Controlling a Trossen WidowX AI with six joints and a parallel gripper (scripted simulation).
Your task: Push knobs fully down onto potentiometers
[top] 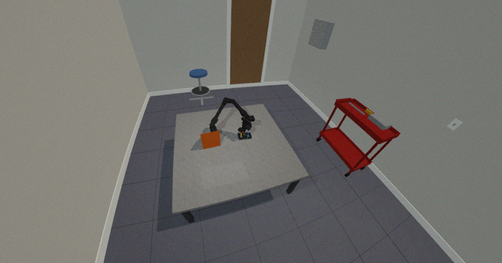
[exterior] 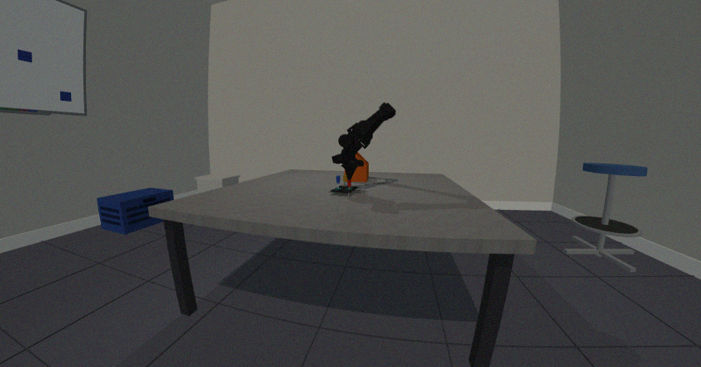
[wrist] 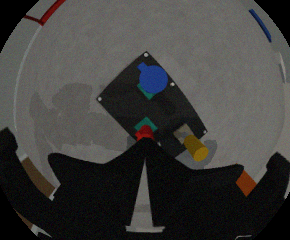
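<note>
My gripper tip is now 10 mm above the red knob. The rest, counted from my gripper tip: blue knob (40 mm to the right, 40 mm ahead, 10 mm above).
</note>
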